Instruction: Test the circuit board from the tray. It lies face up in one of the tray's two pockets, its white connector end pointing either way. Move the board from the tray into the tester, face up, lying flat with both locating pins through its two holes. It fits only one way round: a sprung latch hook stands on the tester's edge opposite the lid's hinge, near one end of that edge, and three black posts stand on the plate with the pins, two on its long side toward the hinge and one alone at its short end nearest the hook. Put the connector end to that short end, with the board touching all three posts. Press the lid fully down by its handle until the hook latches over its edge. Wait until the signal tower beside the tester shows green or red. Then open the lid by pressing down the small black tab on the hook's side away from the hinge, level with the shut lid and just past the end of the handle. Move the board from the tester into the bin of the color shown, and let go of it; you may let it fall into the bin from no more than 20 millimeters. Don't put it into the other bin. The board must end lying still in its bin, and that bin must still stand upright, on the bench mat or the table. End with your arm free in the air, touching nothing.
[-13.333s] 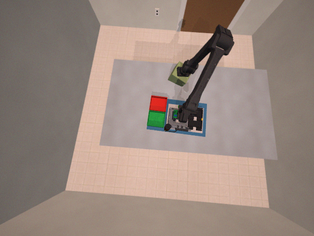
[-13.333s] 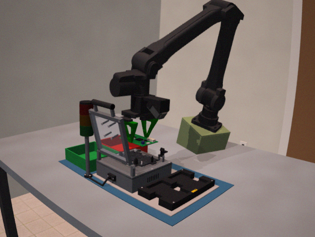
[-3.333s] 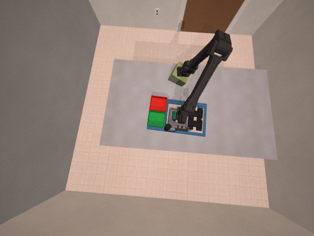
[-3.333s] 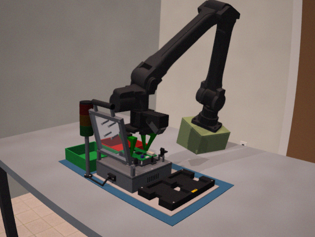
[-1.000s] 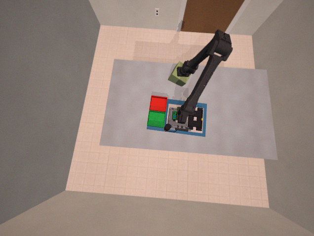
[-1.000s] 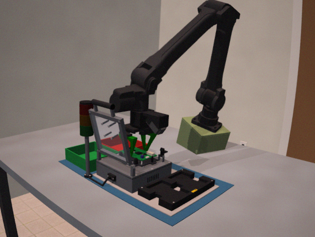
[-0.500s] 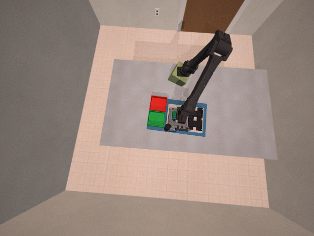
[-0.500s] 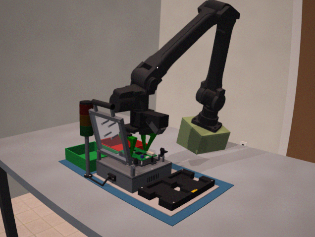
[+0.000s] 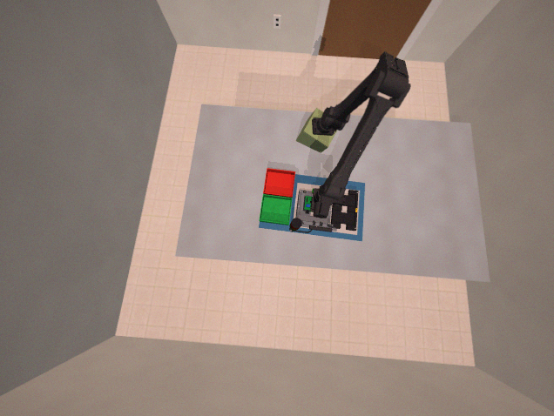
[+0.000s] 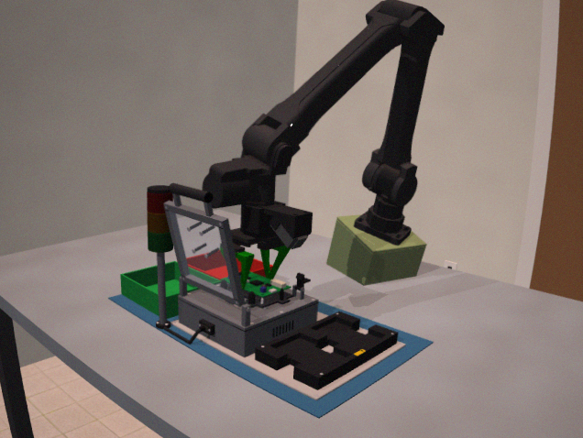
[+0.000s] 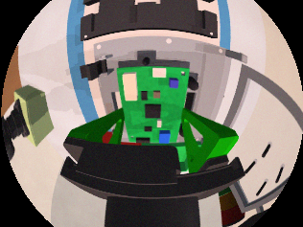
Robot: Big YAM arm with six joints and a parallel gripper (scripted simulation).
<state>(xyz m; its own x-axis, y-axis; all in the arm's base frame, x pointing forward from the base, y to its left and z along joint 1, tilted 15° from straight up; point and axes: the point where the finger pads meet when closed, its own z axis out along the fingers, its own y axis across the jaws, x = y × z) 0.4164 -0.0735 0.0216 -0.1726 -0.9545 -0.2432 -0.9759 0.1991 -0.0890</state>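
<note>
Now: the tester plate 1 cm ahead of my hand and 2 cm below it. Round my hand: clear lid (12 cm ahead, 2 cm to the right, 9 cm above); then latch hook (5 cm behind, 7 cm to the left); then green bin (1 cm ahead, 20 cm to the right, 8 cm below).
</note>
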